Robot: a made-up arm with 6 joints.
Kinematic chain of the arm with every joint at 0, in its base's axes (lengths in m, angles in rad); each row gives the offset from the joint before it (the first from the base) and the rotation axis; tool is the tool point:
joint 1: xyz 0 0 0.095 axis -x
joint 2: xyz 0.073 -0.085 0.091 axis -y
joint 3: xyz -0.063 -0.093 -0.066 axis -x
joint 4: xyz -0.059 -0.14 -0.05 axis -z
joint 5: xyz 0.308 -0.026 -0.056 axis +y
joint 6: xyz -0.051 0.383 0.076 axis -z
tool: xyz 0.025 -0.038 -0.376
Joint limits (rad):
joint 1: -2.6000..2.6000
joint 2: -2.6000..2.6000
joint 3: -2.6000..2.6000
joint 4: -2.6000..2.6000
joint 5: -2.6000..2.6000
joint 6: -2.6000..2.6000
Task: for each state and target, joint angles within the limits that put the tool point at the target. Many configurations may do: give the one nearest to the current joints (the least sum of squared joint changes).
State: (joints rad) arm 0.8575 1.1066 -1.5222 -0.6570 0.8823 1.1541
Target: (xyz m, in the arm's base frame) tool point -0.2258 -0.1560 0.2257
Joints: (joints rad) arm 1.0671 0.6059 -1.8053 -0.7691 1.6092 1.3484
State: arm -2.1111 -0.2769 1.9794 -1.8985 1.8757 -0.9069
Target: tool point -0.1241 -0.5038 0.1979
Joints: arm -1.4137 -0.6290 2.1679 -2.2922 1.9205 -0.9733
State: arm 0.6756 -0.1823 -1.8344 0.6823 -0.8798 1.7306
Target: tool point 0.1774 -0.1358 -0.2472
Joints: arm 1.0424 -0.7520 -1.4458 0.7052 -0.3211 1.6677
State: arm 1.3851 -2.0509 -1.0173 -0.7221 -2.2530 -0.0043
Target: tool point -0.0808 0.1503 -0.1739
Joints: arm 1.0559 -2.3326 -0.2071 -0.6452 -1.7462 0.0637
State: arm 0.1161 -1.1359 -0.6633 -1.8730 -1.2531 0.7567
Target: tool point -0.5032 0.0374 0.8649
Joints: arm 0.4272 -1.2354 -0.0501 -2.6000 -1.2901 1.2911
